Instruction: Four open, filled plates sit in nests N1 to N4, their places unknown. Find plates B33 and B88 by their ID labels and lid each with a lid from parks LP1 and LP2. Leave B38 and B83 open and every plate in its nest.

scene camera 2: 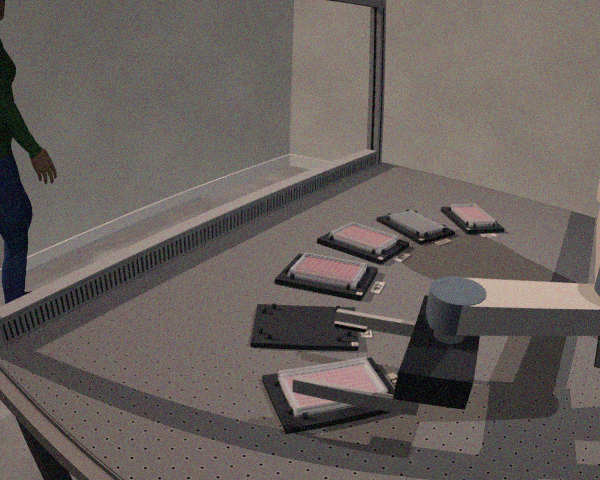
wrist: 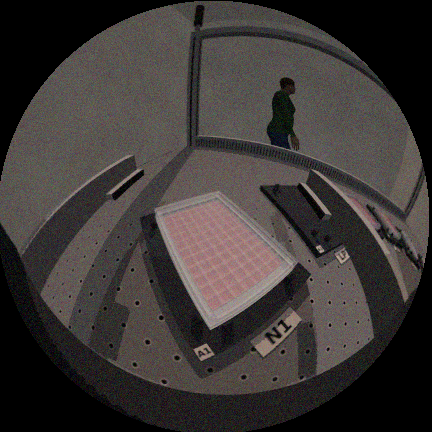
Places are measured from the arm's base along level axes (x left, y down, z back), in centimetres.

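Pixels of known places: gripper, between the fingertips: point(scene camera 2: 317, 347) point(wrist: 220, 164).
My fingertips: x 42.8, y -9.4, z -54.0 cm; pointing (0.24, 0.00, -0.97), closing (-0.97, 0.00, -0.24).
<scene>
Ahead of a thing's pixels: the offset from my fingertips to its middle. Level surfaces: height alone.
The pink-filled plate {dx -0.7, dy +5.6, dz +2.3 cm} point(scene camera 2: 345, 374) point(wrist: 220, 250) sits in nest N1 {dx -0.7, dy +7.0, dz +2.4 cm} point(scene camera 2: 280, 406) point(wrist: 169, 270), nearest in the scene view. Its layered clear rim looks like a lid lies on it; its ID label is not readable. My gripper point(scene camera 2: 320, 352) point(wrist: 220, 164) is open wide above it, a finger out to either side, with nothing between them. The dark lid park {dx -13.4, dy +7.1, dz -10.3 cm} point(scene camera 2: 300, 327) point(wrist: 295, 215) beside N1 holds no lid; its label's number is unclear. Another park holds a clear lid {dx -65.5, dy +6.7, dz -13.0 cm} point(scene camera 2: 417, 223). Pink plates {dx -30.7, dy +6.2, dz -16.7 cm} point(scene camera 2: 327, 270) {dx -48.6, dy +6.2, dz -18.6 cm} point(scene camera 2: 364, 237) {dx -80.1, dy +6.2, dz -2.1 cm} point(scene camera 2: 472, 214) sit in the other nests, IDs unreadable.
The nests and parks stand in an arc on the perforated table {dy +8.1 cm} point(scene camera 2: 200, 400). A slotted rail point(scene camera 2: 200, 231) point(wrist: 240, 146) runs along the table's edge. A person in a green top point(scene camera 2: 15, 115) point(wrist: 282, 112) stands beyond it. One finger passes over the vacant park.
</scene>
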